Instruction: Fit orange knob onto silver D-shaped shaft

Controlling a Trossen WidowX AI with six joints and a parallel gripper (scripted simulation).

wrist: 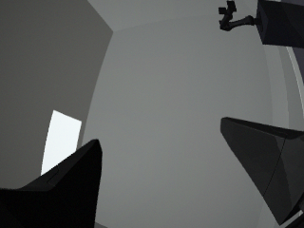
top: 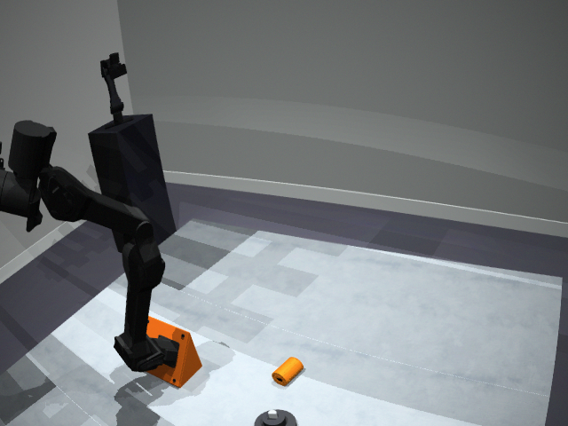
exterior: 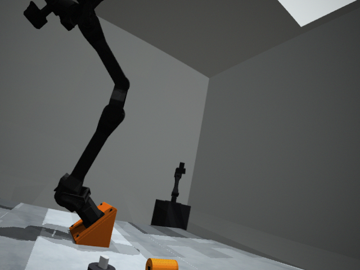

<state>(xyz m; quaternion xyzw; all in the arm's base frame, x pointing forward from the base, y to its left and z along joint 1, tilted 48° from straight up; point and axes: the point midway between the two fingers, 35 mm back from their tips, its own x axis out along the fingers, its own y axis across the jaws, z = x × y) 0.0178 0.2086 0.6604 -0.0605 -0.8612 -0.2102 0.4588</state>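
Right now the orange knob is 25 cm ahead of my gripper tip, 49 cm to the left of it and 66 cm below it. From my gripper tip the other things lie so: round dark pedestal 31 cm ahead, 33 cm to the left, 65 cm below.
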